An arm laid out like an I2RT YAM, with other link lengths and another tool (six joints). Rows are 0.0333 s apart.
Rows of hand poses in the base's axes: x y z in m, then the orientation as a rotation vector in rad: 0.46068, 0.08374, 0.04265, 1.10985, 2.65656, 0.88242; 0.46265, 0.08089, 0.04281, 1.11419, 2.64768, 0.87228; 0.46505, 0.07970, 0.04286, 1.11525, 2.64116, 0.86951; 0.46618, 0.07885, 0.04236, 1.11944, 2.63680, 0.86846; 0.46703, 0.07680, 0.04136, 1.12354, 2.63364, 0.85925; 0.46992, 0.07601, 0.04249, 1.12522, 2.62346, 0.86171; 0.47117, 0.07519, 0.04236, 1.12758, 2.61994, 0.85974; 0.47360, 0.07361, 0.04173, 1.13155, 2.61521, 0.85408; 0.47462, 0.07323, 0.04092, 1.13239, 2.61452, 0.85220; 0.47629, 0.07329, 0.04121, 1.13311, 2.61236, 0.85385; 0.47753, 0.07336, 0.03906, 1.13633, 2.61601, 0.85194; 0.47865, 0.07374, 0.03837, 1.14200, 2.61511, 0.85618; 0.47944, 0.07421, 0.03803, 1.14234, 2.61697, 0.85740; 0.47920, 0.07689, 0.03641, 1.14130, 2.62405, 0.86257; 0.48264, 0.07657, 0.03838, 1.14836, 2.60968, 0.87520; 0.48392, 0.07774, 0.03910, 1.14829, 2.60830, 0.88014; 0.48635, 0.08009, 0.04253, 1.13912, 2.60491, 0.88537; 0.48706, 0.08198, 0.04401, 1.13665, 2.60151, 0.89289
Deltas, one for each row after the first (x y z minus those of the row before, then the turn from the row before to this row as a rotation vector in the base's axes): 0.00197, -0.00285, 0.00016, -0.00726, -0.00482, -0.00772; 0.00240, -0.00119, 0.00005, -0.00250, -0.00460, -0.00406; 0.00113, -0.00085, -0.00050, -0.00049, -0.00131, -0.00430; 0.00085, -0.00205, -0.00100, -0.00597, -0.00034, -0.00472; 0.00289, -0.00079, 0.00113, 0.00076, -0.00718, -0.00549; 0.00125, -0.00082, -0.00013, -0.00134, -0.00155, -0.00313; 0.00243, -0.00158, -0.00063, -0.00373, -0.00162, -0.00500; 0.00102, -0.00038, -0.00081, -0.00122, -0.00009, -0.00100; 0.00167, 0.00006, 0.00029, 0.00101, -0.00136, -0.00119; 0.00124, 0.00007, -0.00215, -0.00024, 0.00453, -0.00001; 0.00112, 0.00038, -0.00069, 0.00390, 0.00211, -0.00262; 0.00079, 0.00047, -0.00034, 0.00114, 0.00161, 0.00092; -0.00024, 0.00268, -0.00162, 0.00426, 0.00493, 0.00468; 0.00344, -0.00032, 0.00197, 0.00826, -0.00777, -0.00885; 0.00128, 0.00117, 0.00072, 0.00323, -0.00117, 0.00001; 0.00243, 0.00235, 0.00343, 0.00143, -0.00742, 0.00338; 0.00071, 0.00189, 0.00148, 0.00433, -0.00398, 0.00052
